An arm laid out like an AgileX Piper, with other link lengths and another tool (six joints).
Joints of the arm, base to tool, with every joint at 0 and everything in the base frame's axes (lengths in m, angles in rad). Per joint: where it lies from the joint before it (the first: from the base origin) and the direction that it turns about. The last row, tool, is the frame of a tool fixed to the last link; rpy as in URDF.
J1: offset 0 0 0.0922 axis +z
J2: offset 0 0 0 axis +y
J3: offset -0.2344 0 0.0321 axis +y
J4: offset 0.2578 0 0.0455 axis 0.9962 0 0.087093
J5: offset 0 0 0 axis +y
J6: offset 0.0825 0 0.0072 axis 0.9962 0 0.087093
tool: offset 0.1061 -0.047 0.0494 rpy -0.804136 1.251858 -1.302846
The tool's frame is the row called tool.
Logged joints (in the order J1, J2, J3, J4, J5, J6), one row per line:
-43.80, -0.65, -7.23, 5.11, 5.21, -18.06
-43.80, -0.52, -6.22, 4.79, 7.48, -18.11
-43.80, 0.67, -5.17, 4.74, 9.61, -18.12
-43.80, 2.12, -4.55, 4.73, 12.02, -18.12
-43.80, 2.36, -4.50, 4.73, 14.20, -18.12
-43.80, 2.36, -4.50, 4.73, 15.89, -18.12
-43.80, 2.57, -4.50, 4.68, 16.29, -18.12
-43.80, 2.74, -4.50, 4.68, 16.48, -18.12
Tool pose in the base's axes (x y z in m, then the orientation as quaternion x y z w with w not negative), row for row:
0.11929, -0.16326, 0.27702, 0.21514, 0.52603, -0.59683, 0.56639
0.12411, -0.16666, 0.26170, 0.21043, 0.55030, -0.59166, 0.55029
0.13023, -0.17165, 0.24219, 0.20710, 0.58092, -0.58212, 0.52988
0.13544, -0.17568, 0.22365, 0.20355, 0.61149, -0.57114, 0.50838
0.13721, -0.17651, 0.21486, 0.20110, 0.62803, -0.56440, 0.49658
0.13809, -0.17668, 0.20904, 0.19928, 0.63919, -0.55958, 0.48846
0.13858, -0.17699, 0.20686, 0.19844, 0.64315, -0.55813, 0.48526
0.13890, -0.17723, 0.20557, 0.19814, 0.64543, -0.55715, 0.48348
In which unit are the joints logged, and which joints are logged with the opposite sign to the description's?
The joints are logged in degrees. Opposite sign: none.
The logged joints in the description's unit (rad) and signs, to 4 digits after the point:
-0.7645, -0.0113, -0.1262, 0.0892, 0.0909, -0.3152
-0.7645, -0.0091, -0.1086, 0.0836, 0.1306, -0.3161
-0.7645, 0.0117, -0.0902, 0.0827, 0.1677, -0.3163
-0.7645, 0.0370, -0.0794, 0.0826, 0.2098, -0.3163
-0.7645, 0.0412, -0.0785, 0.0826, 0.2478, -0.3163
-0.7645, 0.0412, -0.0785, 0.0826, 0.2773, -0.3163
-0.7645, 0.0449, -0.0785, 0.0817, 0.2843, -0.3163
-0.7645, 0.0478, -0.0785, 0.0817, 0.2876, -0.3163

